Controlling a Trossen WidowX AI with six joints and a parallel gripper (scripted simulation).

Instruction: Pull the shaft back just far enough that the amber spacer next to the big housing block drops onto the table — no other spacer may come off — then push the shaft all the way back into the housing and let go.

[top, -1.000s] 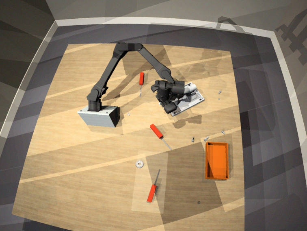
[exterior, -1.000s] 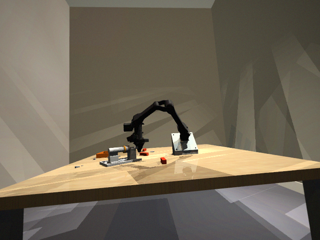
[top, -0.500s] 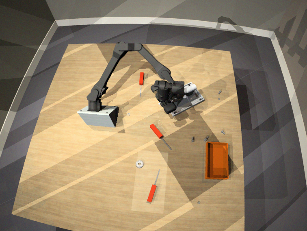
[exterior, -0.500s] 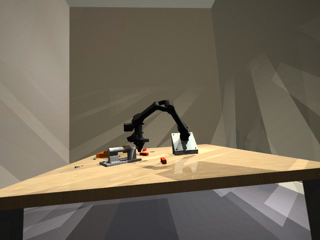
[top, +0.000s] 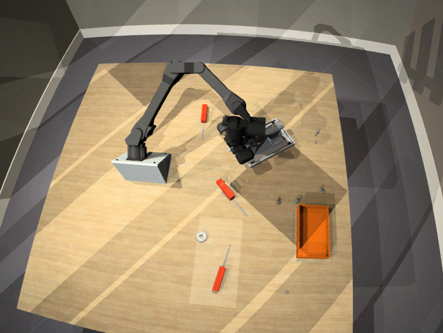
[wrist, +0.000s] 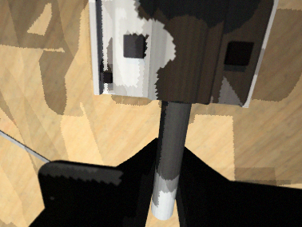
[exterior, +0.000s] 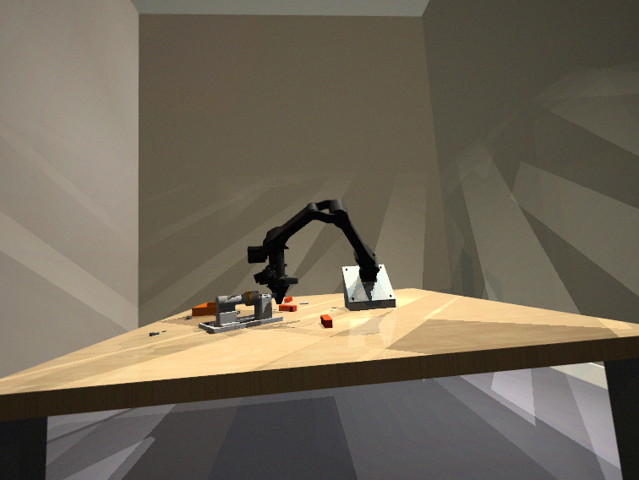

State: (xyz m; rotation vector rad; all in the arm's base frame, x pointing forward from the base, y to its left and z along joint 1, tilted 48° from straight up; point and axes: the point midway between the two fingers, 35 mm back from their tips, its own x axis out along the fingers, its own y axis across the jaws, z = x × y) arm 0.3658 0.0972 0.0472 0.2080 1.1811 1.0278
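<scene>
My gripper tip is now 40 mm short of the grey shaft, 30 mm to the right of it and 30 mm below it. From my gripper tip the other things lie so: orange tray (320 mm ahead, 300 mm to the right, 40 mm below); then amber spacer (100 mm ahead, 70 mm to the left, 30 mm above).
</scene>
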